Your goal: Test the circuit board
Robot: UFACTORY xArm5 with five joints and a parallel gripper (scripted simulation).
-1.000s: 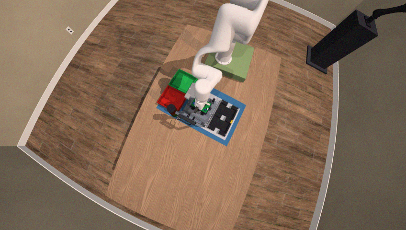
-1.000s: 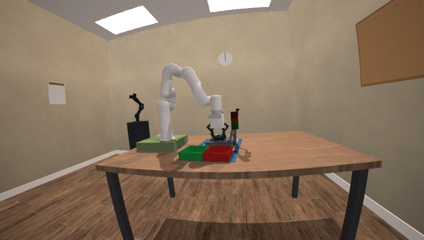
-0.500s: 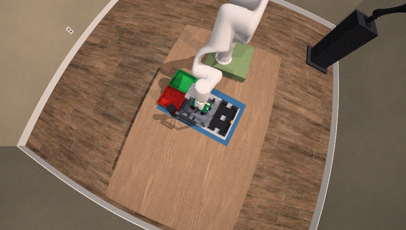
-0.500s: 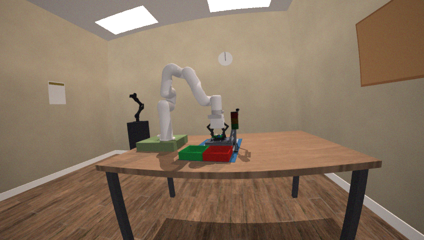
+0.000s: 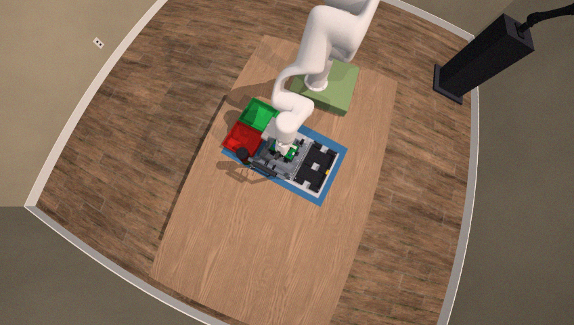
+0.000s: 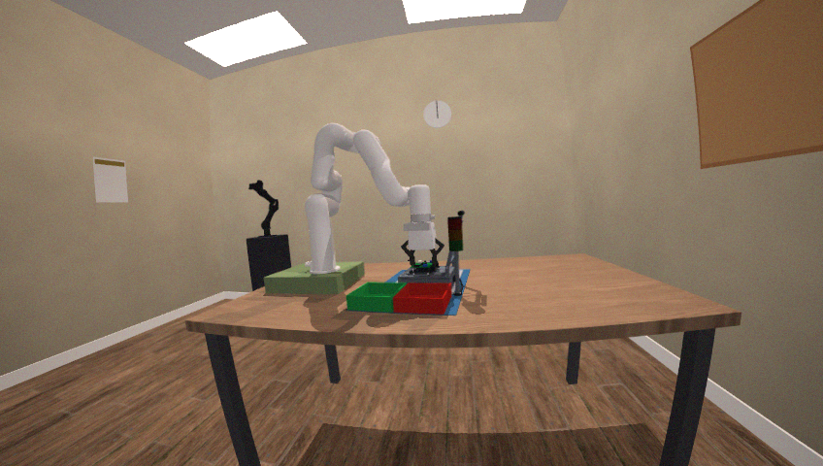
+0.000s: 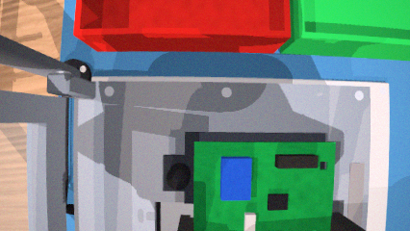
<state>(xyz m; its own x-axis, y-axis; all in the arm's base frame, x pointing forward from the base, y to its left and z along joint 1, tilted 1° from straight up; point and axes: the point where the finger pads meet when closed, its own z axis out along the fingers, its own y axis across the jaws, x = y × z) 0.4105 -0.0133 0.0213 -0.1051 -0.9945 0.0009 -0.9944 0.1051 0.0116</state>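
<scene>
The green circuit board is right at my hand. Also, from my hand: clear lid 12 cm ahead, 9 cm above, 1 cm to the right; then red bin 20 cm to the right, 7 cm below, 3 cm ahead; then green bin 19 cm to the right, 12 cm behind, 7 cm below.
</scene>
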